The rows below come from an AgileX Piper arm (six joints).
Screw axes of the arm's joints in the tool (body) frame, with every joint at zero. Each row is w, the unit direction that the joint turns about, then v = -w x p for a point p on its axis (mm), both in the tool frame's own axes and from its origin. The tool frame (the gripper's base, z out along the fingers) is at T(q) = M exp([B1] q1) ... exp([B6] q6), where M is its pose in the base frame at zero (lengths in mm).
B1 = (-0.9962, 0, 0.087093, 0, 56.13, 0)
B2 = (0, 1, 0, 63.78, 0, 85.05)
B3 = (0, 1, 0, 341.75, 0, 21.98)
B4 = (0, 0, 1, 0, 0, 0)
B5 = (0, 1, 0, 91, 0, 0)
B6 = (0, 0, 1, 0, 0, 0)
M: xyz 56.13 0 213.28 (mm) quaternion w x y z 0.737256 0 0.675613 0
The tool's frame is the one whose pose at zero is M.
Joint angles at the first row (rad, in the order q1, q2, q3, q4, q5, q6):
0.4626 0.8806 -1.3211 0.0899 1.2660 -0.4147
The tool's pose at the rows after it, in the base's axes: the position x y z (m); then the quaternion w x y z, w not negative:
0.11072 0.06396 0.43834 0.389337 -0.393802 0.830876 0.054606
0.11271 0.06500 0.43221 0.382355 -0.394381 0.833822 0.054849
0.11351 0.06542 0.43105 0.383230 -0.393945 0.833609 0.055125
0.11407 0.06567 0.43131 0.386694 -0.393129 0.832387 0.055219
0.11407 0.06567 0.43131 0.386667 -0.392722 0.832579 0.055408
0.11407 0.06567 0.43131 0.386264 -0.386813 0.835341 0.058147
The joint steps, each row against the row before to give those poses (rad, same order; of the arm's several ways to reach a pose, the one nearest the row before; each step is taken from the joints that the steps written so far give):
-0.0001 0.0013 0.0447 0.0010 -0.0167 -0.0001
0.0001 -0.0001 0.0241 0.0007 -0.0090 0.0001
0.0000 0.0000 0.0060 0.0005 -0.0079 0.0000
-0.0001 0.0000 0.0010 0.0000 -0.0086 -0.0001
0.0000 0.0000 0.0000 0.0000 0.0000 0.0010
0.0000 0.0000 0.0000 0.0000 0.0000 0.0142

